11 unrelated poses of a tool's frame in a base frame.
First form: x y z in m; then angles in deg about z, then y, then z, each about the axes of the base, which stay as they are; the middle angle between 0 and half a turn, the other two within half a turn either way.
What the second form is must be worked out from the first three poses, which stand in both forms.
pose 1, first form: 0.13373 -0.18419 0.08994 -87.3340 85.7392 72.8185
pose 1, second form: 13.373 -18.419 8.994 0.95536 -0.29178 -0.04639 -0.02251 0.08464 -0.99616
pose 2, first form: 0.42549 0.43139 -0.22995 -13.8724 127.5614 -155.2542
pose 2, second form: 42.549 43.139 -22.995 0.43712 0.46548 -0.76958 0.53912 -0.82050 -0.19006
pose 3, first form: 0.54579 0.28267 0.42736 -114.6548 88.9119 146.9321
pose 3, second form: 54.579 28.267 42.736 0.50253 0.75731 0.41708 0.21315 0.35900 -0.90867
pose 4, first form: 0.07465 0.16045 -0.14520 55.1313 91.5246 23.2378
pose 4, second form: 7.465 16.045 -14.520 -0.33769 0.74790 -0.57150 -0.20550 0.53393 0.82017
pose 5, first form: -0.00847 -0.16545 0.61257 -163.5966 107.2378 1.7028
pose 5, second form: -0.847 -16.545 61.257 0.29254 -0.27383 0.91621 -0.05514 -0.96136 -0.26971
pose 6, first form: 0.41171 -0.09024 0.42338 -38.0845 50.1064 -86.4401
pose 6, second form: 41.171 -9.024 42.338 -0.58429 -0.54214 -0.60389 0.81015 -0.34597 -0.47325
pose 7, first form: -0.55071 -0.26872 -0.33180 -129.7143 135.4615 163.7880
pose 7, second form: -55.071 -26.872 -33.180 -0.22256 0.86581 0.44816 0.70489 0.46047 -0.53954
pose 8, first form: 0.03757 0.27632 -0.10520 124.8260 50.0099 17.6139
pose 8, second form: 3.757 27.632 -10.520 -0.59821 0.67135 0.43754 -0.33001 -0.70395 0.62893
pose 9, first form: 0.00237 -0.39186 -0.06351 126.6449 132.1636 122.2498
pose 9, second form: 0.237 -39.186 -6.351 -0.89236 -0.08931 0.44241 0.21739 0.77398 0.59473
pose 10, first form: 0.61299 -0.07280 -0.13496 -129.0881 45.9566 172.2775
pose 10, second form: 61.299 -7.280 -13.496 0.53866 0.71024 0.45322 -0.44998 0.69731 -0.55793
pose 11, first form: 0.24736 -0.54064 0.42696 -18.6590 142.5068 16.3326
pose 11, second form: 24.736 -54.064 42.696 -0.63142 -0.51842 -0.57668 -0.51003 0.83782 -0.19473
